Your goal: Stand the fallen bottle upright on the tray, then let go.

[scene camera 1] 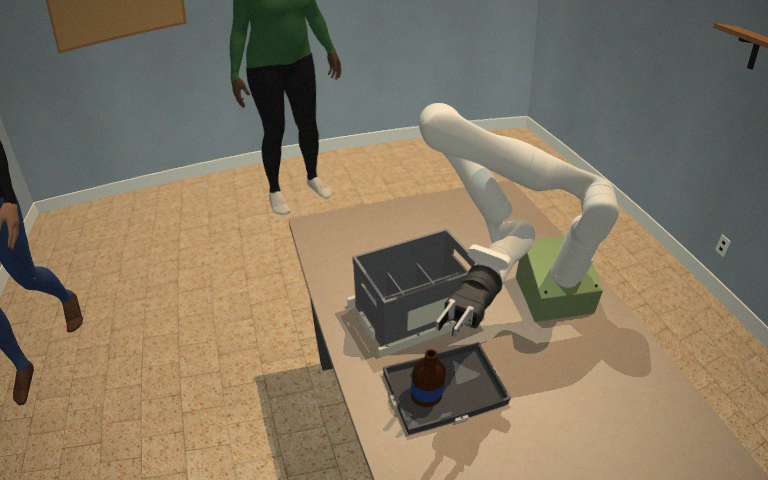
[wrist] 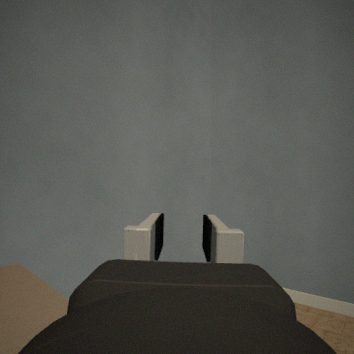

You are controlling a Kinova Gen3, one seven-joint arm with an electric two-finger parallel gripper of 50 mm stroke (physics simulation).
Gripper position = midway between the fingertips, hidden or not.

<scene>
In view: the gripper (scene camera 1: 445, 329) and a brown bottle (scene camera 1: 428, 376).
The gripper shows as well in the wrist view (wrist: 182, 229). The wrist view does not show the brown bottle: it is out of frame.
</scene>
